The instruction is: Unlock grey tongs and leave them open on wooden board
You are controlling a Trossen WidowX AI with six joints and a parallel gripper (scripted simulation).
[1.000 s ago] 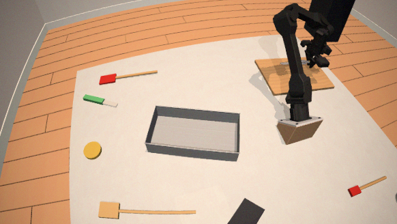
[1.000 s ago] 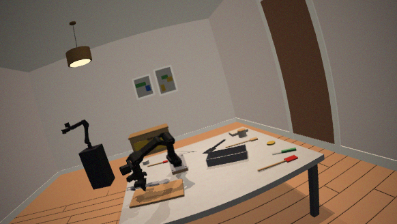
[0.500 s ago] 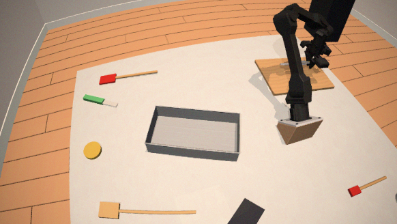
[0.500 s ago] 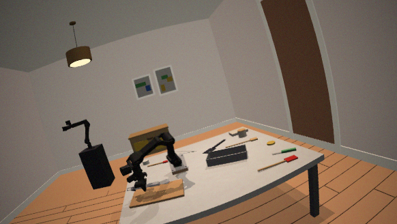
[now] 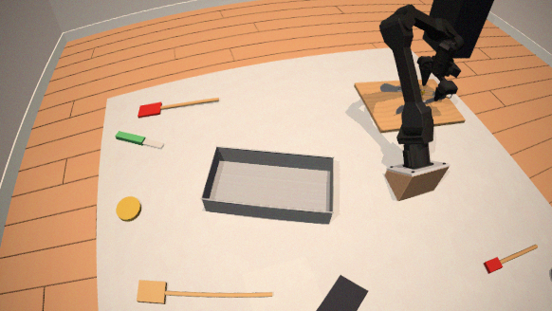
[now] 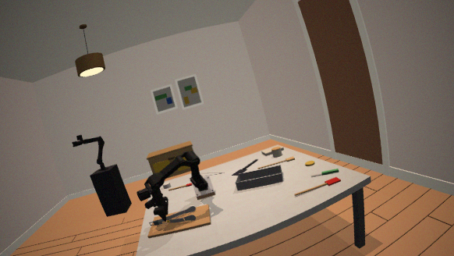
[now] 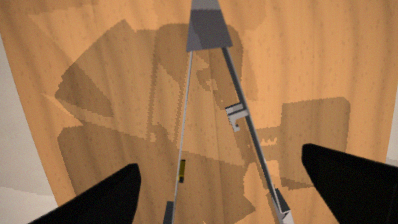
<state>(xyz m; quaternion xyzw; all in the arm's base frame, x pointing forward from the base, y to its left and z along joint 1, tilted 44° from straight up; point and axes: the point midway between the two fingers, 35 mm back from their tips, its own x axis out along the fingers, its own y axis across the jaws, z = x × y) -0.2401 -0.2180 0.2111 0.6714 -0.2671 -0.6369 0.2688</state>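
The yellow lock piece is 2 cm to the right of my gripper tip, 1 cm below it and 1 cm ahead of it. The rest, counted from my gripper tip: grey roasting tin 62 cm ahead, 25 cm to the left, 2 cm below; black slab 63 cm to the left, 59 cm ahead, 4 cm below; wooden board 7 cm ahead, 4 cm below.
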